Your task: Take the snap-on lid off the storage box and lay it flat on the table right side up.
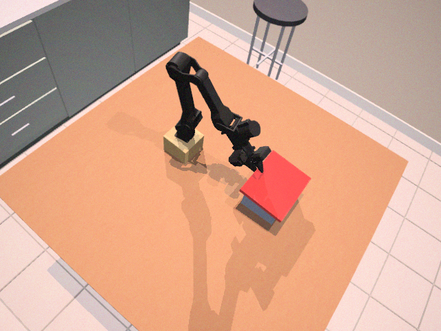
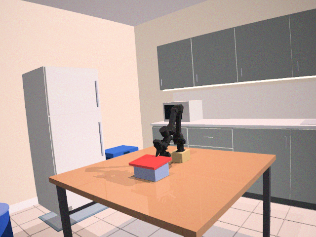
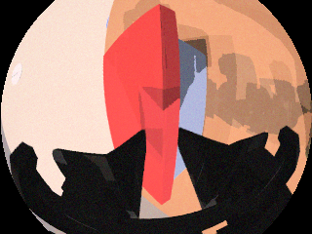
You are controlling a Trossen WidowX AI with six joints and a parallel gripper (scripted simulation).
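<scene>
Now: the red lid 80 mm ahead of my gripper tip and 10 mm to the right of it. Round my gripper tip: storage box (70 mm ahead, 60 mm below, 10 mm to the right).
</scene>
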